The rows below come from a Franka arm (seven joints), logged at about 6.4 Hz.
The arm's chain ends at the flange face. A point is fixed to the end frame.
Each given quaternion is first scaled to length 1.
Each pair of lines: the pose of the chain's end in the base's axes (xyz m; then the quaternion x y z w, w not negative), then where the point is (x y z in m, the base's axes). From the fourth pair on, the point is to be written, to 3 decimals.
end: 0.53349, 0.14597, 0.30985, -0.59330, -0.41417, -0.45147, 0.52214
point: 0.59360 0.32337 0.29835
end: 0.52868, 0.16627, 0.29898, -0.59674, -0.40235, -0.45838, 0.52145
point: 0.59309 0.34226 0.28919
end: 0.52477, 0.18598, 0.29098, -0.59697, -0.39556, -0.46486, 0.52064
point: 0.59196 0.36102 0.28305
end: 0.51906, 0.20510, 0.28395, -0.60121, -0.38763, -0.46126, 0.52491
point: 0.587 0.380 0.276
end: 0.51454, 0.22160, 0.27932, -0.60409, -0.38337, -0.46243, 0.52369
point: 0.584 0.396 0.271
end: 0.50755, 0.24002, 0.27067, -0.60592, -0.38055, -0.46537, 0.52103
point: 0.579 0.413 0.262
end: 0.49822, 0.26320, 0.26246, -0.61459, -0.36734, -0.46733, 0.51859
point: 0.574 0.435 0.253
